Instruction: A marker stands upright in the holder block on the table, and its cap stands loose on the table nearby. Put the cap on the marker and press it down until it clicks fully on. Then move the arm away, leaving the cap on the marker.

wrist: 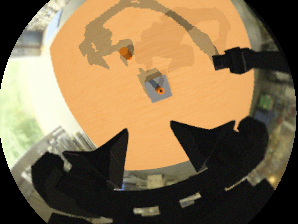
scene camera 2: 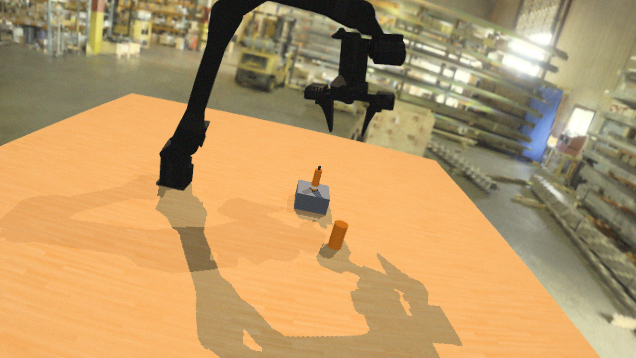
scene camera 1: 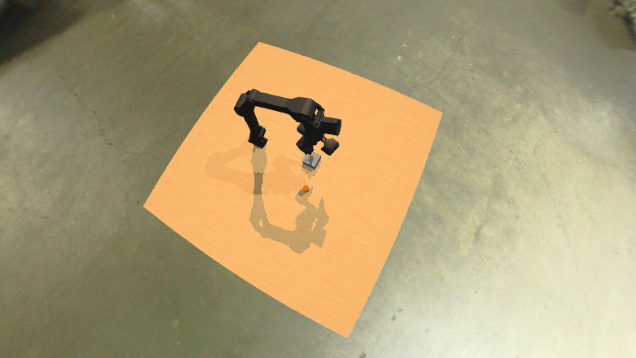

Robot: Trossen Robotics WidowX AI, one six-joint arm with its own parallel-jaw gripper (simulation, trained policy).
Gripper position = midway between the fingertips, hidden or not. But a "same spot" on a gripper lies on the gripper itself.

Scene:
My gripper shows in the wrist view point(149, 127), in scene camera 2 and in scene camera 1. The same spot on my gripper: point(scene camera 1: 305, 143) is point(scene camera 2: 350, 81).

